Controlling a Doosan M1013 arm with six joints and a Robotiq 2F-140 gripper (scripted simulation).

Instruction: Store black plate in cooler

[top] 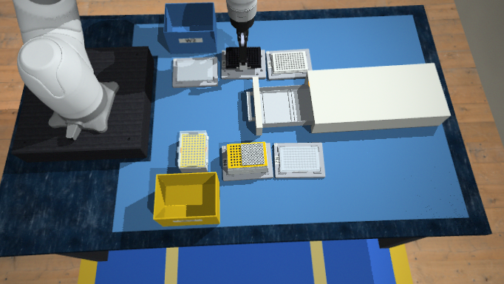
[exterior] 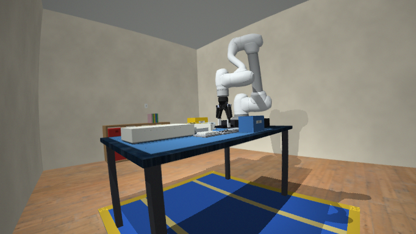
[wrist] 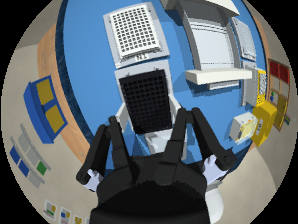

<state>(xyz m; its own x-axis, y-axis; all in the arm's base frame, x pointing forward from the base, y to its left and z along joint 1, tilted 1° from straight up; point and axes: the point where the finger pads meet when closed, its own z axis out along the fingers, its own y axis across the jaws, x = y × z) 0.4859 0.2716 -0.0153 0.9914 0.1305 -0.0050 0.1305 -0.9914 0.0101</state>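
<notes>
The drawer lies 17 cm ahead of my hand, 17 cm to the right of it and 4 cm below it. Also, from my hand: grey work nest 6 cm below; then white plate 17 cm ahead, 2 cm to the left, 5 cm below; then black plate 2 cm below.
</notes>
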